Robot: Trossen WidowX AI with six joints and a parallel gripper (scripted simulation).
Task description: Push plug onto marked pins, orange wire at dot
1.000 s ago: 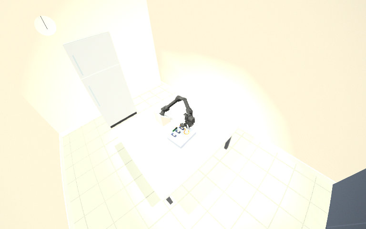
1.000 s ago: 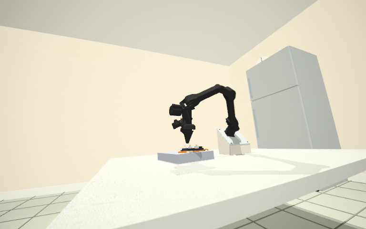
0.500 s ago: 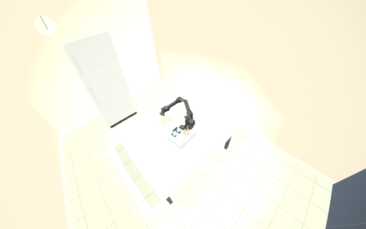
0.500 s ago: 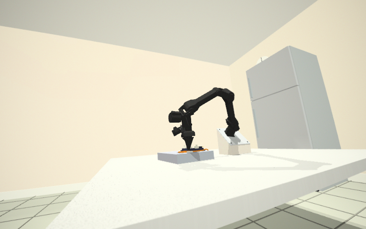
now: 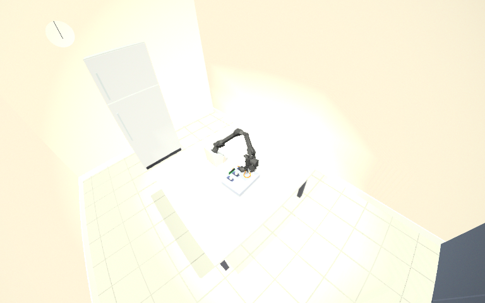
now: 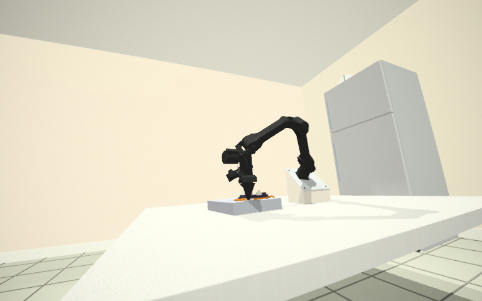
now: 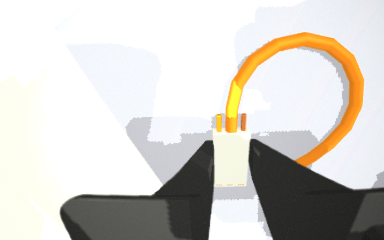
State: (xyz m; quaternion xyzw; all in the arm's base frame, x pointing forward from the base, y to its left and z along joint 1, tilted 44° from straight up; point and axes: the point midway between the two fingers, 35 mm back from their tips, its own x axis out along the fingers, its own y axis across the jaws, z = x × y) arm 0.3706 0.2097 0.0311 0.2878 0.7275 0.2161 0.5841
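My gripper tip is 100 mm past the green band, 160 mm to the left of it and 20 mm below it. The rest, counted from my gripper tip: grey holder plate: 40 mm ahead, 90 mm to the right, 30 mm below.
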